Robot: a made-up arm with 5 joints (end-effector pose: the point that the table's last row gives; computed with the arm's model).
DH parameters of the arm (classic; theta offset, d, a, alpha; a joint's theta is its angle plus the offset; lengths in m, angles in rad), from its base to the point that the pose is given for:
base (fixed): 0 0.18 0.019 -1.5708
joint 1: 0 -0.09 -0.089 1.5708
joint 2: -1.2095 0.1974 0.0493 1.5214
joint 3: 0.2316 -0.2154 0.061 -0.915
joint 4: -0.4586 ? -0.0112 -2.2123
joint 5: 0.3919 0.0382 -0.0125 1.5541
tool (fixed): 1.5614 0.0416 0 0
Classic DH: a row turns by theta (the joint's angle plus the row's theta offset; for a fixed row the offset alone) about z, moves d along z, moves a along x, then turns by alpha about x.
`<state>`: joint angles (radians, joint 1 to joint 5).
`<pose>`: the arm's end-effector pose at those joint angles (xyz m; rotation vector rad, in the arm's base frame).
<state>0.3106 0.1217 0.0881 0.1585 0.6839</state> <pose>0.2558 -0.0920 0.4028 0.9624 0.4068 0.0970</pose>
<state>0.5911 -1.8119 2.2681 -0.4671 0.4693</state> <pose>0.1416 -0.2742 0.3424 -1.6012 0.5788 -0.7412</pose>
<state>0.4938 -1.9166 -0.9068 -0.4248 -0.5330</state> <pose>-0.1103 -0.3141 0.4784 0.6287 -0.3458 -2.2419</pose>
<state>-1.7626 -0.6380 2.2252 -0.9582 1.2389</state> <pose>-0.2332 -0.0972 0.2208 -0.2392 -2.6530 0.2017</pose>
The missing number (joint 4, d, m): 0.0572
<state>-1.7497 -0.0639 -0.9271 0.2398 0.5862</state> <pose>-0.1965 -0.1857 0.3089 1.2152 -0.9760 1.4231</pose>
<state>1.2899 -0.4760 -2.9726 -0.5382 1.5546</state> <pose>0.1730 -0.0730 0.1216 -0.3420 0.9563 1.1080</pose>
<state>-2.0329 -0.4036 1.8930 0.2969 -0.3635</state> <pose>-0.2017 -0.0473 0.2192 -1.1410 -1.2861 -1.9691</pose>
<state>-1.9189 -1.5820 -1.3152 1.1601 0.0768</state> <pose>-0.1262 -0.3288 -0.0211 1.2431 -2.4316 0.4607</pose>
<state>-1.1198 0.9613 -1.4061 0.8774 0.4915</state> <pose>-0.0889 0.0861 0.3493 0.6083 0.4434 1.7393</pose>
